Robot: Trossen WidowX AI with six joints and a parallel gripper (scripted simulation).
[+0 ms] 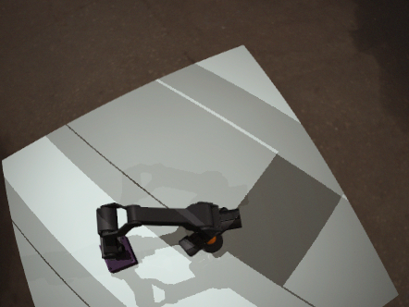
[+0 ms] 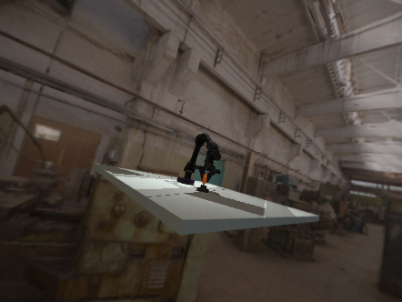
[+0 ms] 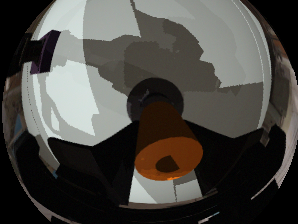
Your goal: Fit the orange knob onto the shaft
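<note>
Now: gripper tip 20 mm below the orange knob. From my gripper tip the other things lie so: dark round pedestal (40 mm below).
</note>
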